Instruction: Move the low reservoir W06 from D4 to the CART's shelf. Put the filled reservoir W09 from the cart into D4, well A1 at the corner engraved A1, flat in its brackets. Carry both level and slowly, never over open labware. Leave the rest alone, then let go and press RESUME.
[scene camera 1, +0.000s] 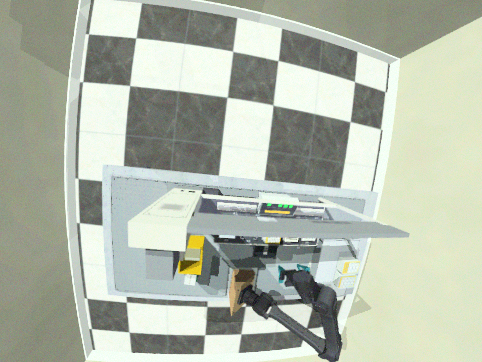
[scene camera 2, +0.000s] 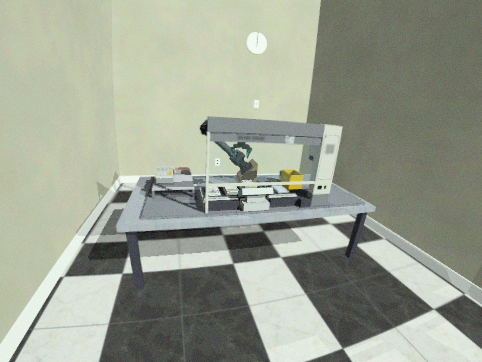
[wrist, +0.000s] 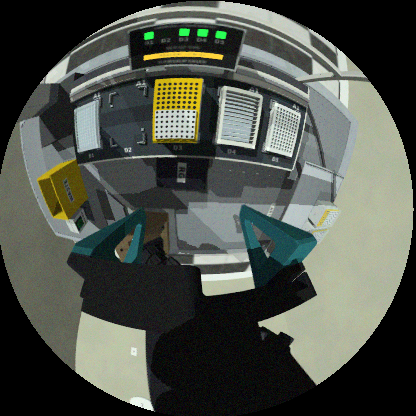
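Seen in the pictures: gripper, fingertip midpoint: (scene camera 1: 288, 265) (scene camera 2: 240, 158) (wrist: 192, 210); arm's base at its link origin: (scene camera 1: 244, 293) (wrist: 147, 250).
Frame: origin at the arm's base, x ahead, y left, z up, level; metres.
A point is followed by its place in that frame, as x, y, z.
The low white reservoir with parallel troughs (wrist: 239, 117) {0.437, -0.180, -0.020} sits in D4 on the dark deck, between the yellow tip rack in D3 and the white plate in D5. My gripper (scene camera 1: 292, 270) {0.323, -0.107, 0.166} (scene camera 2: 241, 150) {0.323, -0.107, 0.166} (wrist: 192, 210) {0.323, -0.107, 0.166} is open and empty, high above the table in front of the deck. The cart (scene camera 1: 326, 264) {0.243, -0.509, -0.035} (wrist: 311, 176) {0.375, -0.483, -0.035} stands to the right of the deck. A reddish-topped item (scene camera 2: 182, 170) {0.078, -0.546, -0.007} stands on it in scene camera 2; its label is unreadable, so I cannot tell whether it is W09. The right finger hides part of the cart in the wrist view.
The display (scene camera 1: 278, 208) (wrist: 186, 61) {0.524, -0.051, 0.007} shows green D1, D3, D4, D5 lights and a yellow bar. Yellow-and-white tip boxes (scene camera 1: 350, 267) {0.278, -0.636, 0.035} (scene camera 2: 164, 173) {0.296, -0.648, 0.032} stand on the cart. The yellow waste bin (scene camera 2: 292, 179) (wrist: 61, 192) {0.207, 0.293, 0.018} is left of the deck in the wrist view. The raised hood (scene camera 1: 295, 228) {0.599, 0.077, 0.431} overhangs the deck.
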